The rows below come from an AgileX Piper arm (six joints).
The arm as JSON. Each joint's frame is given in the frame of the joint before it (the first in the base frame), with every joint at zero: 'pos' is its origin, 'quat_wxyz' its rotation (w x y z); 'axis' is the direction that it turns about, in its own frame. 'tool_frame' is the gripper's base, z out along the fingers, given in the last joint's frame.
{
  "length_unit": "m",
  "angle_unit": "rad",
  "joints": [
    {
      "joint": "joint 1",
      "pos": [
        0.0,
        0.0,
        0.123
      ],
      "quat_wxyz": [
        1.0,
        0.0,
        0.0,
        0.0
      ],
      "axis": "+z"
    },
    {
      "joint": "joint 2",
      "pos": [
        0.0,
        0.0,
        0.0
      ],
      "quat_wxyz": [
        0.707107,
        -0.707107,
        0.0,
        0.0
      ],
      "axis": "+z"
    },
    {
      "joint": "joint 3",
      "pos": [
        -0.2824,
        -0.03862,
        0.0
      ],
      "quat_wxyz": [
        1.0,
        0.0,
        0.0,
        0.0
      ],
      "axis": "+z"
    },
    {
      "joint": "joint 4",
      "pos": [
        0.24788,
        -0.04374,
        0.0
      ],
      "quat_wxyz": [
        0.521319,
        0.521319,
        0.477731,
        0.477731
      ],
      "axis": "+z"
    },
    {
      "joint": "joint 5",
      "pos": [
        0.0,
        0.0,
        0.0
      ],
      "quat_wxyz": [
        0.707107,
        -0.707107,
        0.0,
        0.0
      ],
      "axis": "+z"
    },
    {
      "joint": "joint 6",
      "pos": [
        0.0,
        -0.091,
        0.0
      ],
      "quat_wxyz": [
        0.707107,
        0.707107,
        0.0,
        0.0
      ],
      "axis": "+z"
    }
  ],
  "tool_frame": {
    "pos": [
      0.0,
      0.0,
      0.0
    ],
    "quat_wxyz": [
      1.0,
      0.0,
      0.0,
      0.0
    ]
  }
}
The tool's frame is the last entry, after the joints.
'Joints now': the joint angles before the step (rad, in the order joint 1, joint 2, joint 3, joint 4, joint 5, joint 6). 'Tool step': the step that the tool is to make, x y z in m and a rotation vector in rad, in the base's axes. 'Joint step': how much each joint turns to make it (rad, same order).
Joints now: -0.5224 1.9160 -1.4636 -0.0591 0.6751 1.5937
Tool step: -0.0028 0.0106 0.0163 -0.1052 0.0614 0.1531
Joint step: 0.0279 -0.0428 0.0003 -0.0602 0.0379 -0.1258
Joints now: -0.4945 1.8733 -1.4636 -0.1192 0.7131 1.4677
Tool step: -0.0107 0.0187 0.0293 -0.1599 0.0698 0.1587
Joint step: 0.0497 -0.0912 0.0226 -0.1266 0.0472 -0.0964
